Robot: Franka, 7 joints.
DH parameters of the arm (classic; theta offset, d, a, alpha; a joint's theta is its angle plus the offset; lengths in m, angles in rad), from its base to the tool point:
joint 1: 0 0.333 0 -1.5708
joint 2: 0 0 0 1.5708
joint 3: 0 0.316 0.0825 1.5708
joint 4: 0 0 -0.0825 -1.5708
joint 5: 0 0.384 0 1.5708
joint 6: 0 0 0.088 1.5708
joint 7: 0 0.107 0 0
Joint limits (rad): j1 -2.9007..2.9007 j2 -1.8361..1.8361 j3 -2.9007..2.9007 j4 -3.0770..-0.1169 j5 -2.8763..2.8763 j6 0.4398..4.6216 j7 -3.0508..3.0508
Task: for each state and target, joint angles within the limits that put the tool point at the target. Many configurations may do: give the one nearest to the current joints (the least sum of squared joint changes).
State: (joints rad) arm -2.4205 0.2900 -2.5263 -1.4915 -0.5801 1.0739 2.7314
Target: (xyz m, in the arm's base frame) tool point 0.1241 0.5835 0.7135
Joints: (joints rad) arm -2.2709 -0.1924 -2.4494 -1.2100 -0.6417 1.5166 2.7314
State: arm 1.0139 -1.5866 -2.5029 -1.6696 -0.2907 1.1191 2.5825
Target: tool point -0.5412 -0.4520 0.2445
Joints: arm 0.5004 -0.9826 -2.7430 -1.0080 -0.4235 1.3300 2.5825
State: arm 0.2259 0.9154 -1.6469 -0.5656 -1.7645 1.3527 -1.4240
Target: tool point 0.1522 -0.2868 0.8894
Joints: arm 0.1832 0.6905 -1.9799 -1.2247 -1.3925 0.6611 -1.4240
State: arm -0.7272 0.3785 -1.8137 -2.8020 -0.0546 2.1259 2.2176
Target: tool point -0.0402 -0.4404 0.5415
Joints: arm 0.1749 1.0435 -2.0712 -2.2795 -0.0862 2.0474 2.2176
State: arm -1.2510 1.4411 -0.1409 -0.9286 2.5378 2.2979 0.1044
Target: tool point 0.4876 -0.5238 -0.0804
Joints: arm -0.8962 1.4998 0.0849 -1.0024 2.5258 2.2752 0.1044
